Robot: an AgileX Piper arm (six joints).
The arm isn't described. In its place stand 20 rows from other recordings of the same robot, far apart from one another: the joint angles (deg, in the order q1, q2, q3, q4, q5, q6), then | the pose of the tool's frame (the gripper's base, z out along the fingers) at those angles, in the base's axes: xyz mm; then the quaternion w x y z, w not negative.
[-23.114 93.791 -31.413 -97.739 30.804 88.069] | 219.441 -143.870 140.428 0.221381 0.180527 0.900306 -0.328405
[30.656 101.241 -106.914 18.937 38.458 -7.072] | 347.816 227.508 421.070 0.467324 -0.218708 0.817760 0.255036
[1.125 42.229 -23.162 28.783 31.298 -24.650] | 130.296 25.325 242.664 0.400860 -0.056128 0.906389 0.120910
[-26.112 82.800 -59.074 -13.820 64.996 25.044] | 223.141 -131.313 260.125 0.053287 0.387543 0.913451 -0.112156
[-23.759 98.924 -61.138 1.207 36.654 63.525] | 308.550 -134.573 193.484 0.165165 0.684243 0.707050 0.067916
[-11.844 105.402 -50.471 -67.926 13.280 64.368] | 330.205 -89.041 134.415 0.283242 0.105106 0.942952 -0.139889
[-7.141 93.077 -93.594 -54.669 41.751 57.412] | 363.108 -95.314 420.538 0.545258 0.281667 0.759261 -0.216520
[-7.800 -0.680 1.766 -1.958 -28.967 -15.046] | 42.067 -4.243 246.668 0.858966 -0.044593 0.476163 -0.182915
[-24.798 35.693 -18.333 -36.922 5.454 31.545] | 115.675 -59.168 260.762 0.570148 0.152949 0.787585 -0.176768
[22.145 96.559 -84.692 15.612 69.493 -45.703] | 310.006 150.929 305.659 0.142081 -0.522341 0.834213 0.105172
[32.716 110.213 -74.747 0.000 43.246 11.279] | 325.267 208.946 179.116 0.131320 -0.184109 0.972648 0.053050
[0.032 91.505 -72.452 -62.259 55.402 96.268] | 336.294 -66.110 318.340 0.452726 0.484923 0.720866 -0.200601
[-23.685 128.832 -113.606 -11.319 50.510 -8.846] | 454.681 -214.501 217.832 0.216226 0.083226 0.960152 -0.156297
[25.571 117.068 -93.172 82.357 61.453 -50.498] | 367.166 263.517 272.331 0.191888 -0.253461 0.753935 0.574907
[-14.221 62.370 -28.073 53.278 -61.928 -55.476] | 171.774 -109.927 308.474 0.640769 0.268445 0.559500 -0.452009
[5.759 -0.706 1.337 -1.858 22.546 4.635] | 51.800 4.087 170.765 0.585273 -0.016425 0.809714 0.039358
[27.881 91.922 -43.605 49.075 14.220 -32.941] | 257.018 155.083 176.734 0.263291 -0.133380 0.934491 0.199032
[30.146 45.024 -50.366 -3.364 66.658 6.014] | 106.998 56.470 341.110 0.284331 -0.203238 0.934873 0.062146
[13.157 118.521 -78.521 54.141 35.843 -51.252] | 408.194 139.769 158.979 0.245816 -0.197659 0.913190 0.258050
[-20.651 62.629 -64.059 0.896 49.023 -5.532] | 204.521 -75.934 379.869 0.393207 0.122757 0.907359 -0.083775
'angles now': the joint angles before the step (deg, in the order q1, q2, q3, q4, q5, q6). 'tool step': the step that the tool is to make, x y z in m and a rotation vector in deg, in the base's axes. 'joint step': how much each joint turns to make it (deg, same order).
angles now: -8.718, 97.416, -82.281, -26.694, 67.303, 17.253
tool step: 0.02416, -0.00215, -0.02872, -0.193, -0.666, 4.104
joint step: 0.000, 4.956, 0.000, -0.496, -6.835, -1.111
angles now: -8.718, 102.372, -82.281, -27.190, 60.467, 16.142
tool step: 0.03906, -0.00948, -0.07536, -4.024, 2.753, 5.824
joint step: 0.001, 12.074, 0.002, -7.484, -10.509, 2.199
